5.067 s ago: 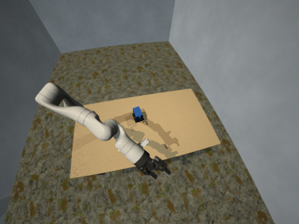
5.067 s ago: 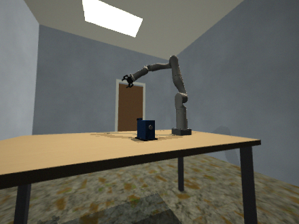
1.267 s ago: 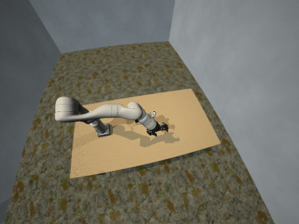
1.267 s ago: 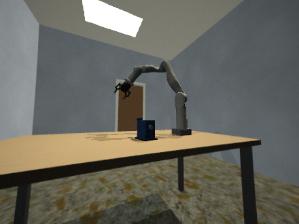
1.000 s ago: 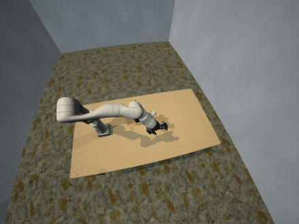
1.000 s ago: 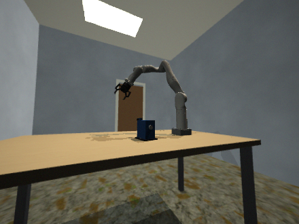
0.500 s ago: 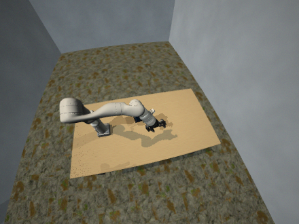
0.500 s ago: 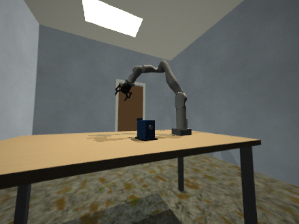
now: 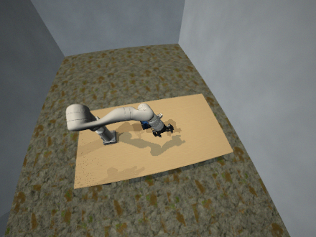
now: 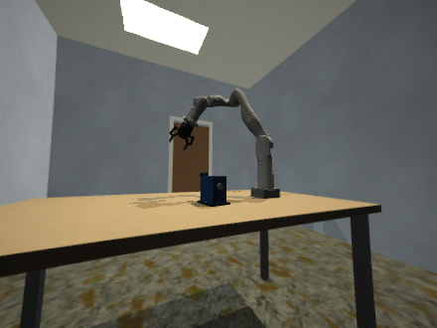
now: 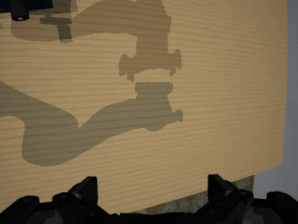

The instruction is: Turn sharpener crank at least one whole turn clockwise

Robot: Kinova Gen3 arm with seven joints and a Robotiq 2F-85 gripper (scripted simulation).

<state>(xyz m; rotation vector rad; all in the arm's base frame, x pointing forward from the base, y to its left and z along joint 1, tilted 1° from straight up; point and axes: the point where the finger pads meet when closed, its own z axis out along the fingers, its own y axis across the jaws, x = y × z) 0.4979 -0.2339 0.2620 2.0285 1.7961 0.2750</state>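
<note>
Now: the black knob 200 mm to the left of my hand, 180 mm below it and 90 mm behind it.
</note>
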